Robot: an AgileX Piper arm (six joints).
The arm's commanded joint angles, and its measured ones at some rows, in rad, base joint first. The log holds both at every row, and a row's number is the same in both.
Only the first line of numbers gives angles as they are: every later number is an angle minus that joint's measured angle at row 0.
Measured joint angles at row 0: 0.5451 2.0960 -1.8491 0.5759 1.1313 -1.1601
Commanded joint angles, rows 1 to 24: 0.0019 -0.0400 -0.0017 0.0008 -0.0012 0.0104; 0.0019 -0.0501 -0.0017 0.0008 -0.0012 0.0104; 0.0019 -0.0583 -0.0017 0.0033 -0.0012 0.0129; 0.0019 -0.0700 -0.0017 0.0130 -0.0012 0.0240; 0.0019 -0.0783 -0.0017 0.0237 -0.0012 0.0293; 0.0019 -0.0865 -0.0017 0.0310 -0.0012 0.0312; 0.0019 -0.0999 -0.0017 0.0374 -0.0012 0.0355; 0.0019 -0.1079 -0.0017 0.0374 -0.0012 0.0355; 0.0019 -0.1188 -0.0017 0.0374 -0.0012 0.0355; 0.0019 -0.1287 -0.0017 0.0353 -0.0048 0.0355; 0.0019 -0.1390 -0.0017 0.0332 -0.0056 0.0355; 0.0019 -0.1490 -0.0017 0.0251 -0.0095 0.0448; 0.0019 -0.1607 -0.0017 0.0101 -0.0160 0.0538; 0.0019 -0.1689 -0.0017 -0.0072 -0.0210 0.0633; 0.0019 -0.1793 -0.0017 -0.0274 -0.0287 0.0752; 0.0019 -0.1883 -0.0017 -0.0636 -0.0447 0.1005; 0.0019 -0.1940 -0.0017 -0.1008 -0.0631 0.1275; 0.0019 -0.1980 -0.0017 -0.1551 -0.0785 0.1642; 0.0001 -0.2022 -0.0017 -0.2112 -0.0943 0.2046; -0.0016 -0.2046 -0.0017 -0.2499 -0.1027 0.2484; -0.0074 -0.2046 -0.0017 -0.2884 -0.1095 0.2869; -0.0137 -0.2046 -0.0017 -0.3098 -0.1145 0.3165; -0.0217 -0.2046 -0.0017 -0.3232 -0.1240 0.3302; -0.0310 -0.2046 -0.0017 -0.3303 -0.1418 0.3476
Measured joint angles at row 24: -0.0041 -0.1960 0.0000 -0.2517 -0.0925 0.2553
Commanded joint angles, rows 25 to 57: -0.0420 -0.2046 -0.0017 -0.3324 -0.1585 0.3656; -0.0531 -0.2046 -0.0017 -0.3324 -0.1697 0.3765; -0.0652 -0.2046 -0.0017 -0.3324 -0.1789 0.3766; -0.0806 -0.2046 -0.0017 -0.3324 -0.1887 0.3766; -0.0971 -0.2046 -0.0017 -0.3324 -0.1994 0.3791; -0.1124 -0.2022 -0.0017 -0.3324 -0.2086 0.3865; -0.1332 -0.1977 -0.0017 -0.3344 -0.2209 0.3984; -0.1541 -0.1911 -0.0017 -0.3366 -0.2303 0.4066; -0.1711 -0.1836 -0.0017 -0.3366 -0.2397 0.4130; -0.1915 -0.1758 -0.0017 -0.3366 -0.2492 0.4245; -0.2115 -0.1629 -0.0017 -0.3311 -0.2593 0.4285; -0.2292 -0.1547 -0.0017 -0.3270 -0.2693 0.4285; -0.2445 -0.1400 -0.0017 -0.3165 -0.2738 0.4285; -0.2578 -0.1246 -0.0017 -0.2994 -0.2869 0.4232; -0.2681 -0.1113 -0.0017 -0.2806 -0.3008 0.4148; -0.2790 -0.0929 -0.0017 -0.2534 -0.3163 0.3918; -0.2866 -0.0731 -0.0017 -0.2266 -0.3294 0.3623; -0.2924 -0.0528 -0.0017 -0.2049 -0.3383 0.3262; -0.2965 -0.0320 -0.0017 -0.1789 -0.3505 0.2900; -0.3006 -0.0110 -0.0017 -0.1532 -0.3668 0.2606; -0.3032 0.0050 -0.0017 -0.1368 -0.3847 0.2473; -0.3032 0.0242 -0.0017 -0.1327 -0.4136 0.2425; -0.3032 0.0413 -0.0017 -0.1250 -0.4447 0.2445; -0.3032 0.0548 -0.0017 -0.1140 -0.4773 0.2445; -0.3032 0.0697 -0.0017 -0.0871 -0.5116 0.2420; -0.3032 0.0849 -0.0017 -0.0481 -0.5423 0.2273; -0.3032 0.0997 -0.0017 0.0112 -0.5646 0.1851; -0.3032 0.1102 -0.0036 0.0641 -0.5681 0.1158; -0.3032 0.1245 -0.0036 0.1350 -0.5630 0.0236; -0.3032 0.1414 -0.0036 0.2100 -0.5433 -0.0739; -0.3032 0.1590 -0.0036 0.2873 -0.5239 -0.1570; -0.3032 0.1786 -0.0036 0.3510 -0.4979 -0.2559; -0.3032 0.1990 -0.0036 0.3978 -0.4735 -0.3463
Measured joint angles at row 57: -0.3009 0.1413 0.0000 0.1719 -0.5285 -0.0328
